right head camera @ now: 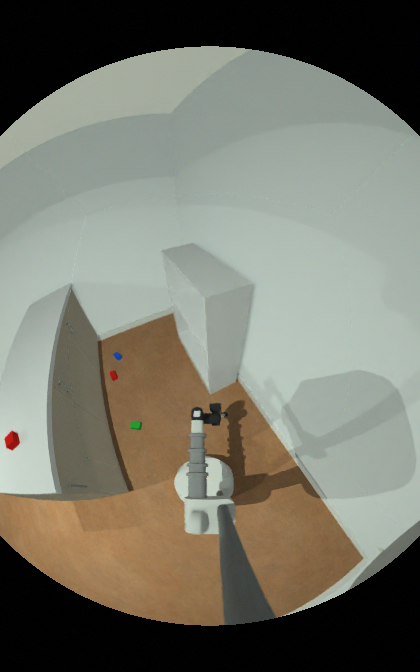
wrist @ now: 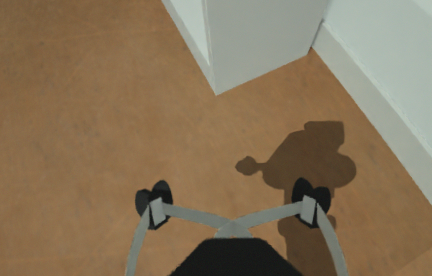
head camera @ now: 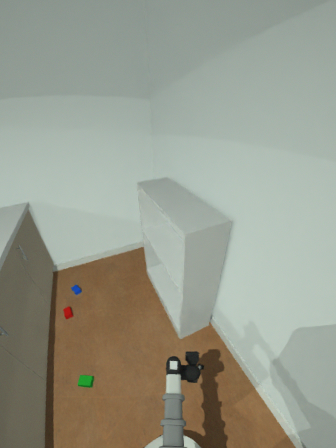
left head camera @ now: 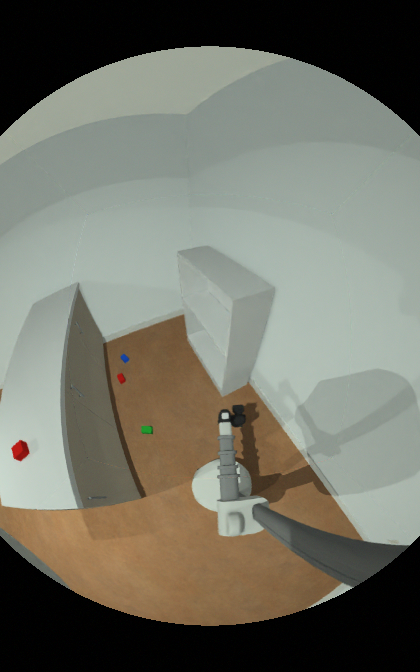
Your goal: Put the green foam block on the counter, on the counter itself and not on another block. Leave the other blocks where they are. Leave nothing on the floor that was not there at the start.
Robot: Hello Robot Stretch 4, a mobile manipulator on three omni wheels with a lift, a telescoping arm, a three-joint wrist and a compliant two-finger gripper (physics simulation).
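Places are measured from the robot's base along level axes (x ahead, y left, z up), in millimetres.
Pixels of known places: gripper, between the fingertips: (wrist: 231,195).
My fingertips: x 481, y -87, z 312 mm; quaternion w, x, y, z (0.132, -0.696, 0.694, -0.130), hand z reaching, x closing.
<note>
Ahead of a thing's pixels: the offset from my fingertips to its top centre. Level surfaces: height alone.
The green foam block @(697 mm left, 26 mm back, 294 mm down) (head camera: 86,381) (left head camera: 147,430) (right head camera: 136,425) lies on the floor between the counter and my arm, to the left of my gripper. It does not show in the wrist view. The counter @(571 mm up) (head camera: 11,225) (left head camera: 47,345) (right head camera: 37,330) stands along the left side. My gripper (wrist: 231,195) points down over the floor, with its two fingertips apart and floor showing between them; it is open and empty. In the head views its fingers are hidden under the wrist.
A red block (left head camera: 20,450) (right head camera: 12,440) sits on the counter top. Another red block @(1065 mm left, 492 mm ahead, 294 mm down) (head camera: 68,312) (left head camera: 121,378) (right head camera: 113,375) and a blue block @(1094 mm left, 752 mm ahead, 294 mm down) (head camera: 76,289) (left head camera: 125,358) (right head camera: 117,356) lie on the floor near the counter. A white shelf unit (head camera: 207,275) (left head camera: 252,340) (right head camera: 230,335) (wrist: 260,40) stands beyond my gripper, against the right wall.
</note>
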